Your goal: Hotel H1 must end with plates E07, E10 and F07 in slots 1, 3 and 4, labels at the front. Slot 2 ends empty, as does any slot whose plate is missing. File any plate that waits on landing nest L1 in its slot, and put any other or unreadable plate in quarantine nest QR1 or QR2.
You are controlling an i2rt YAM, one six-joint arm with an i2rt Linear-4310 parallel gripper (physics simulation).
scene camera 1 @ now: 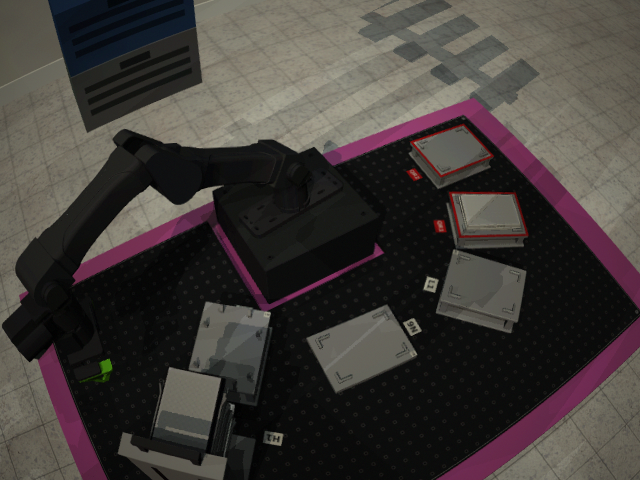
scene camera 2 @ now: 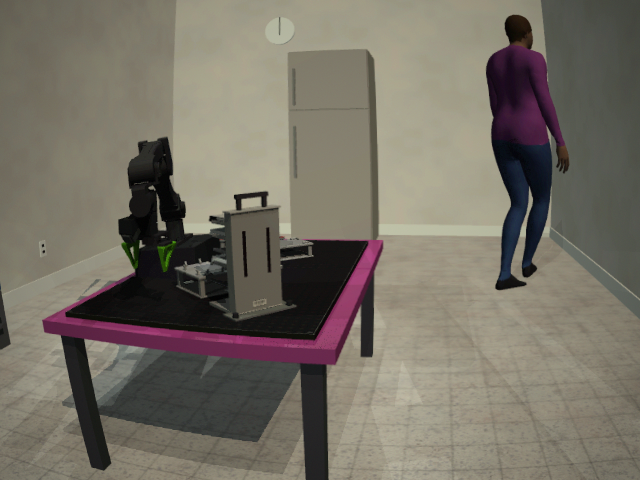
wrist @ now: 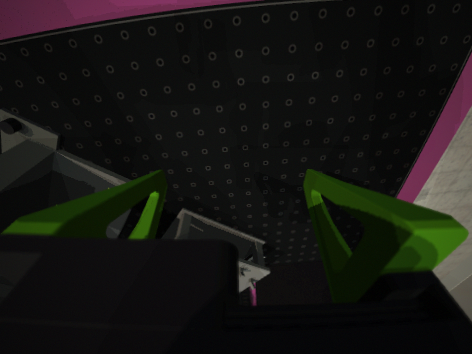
Scene:
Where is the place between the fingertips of my gripper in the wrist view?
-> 235, 177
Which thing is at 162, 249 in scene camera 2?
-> My gripper.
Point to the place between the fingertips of my gripper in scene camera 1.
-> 97, 356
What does my gripper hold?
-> Nothing.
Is my gripper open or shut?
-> Open.

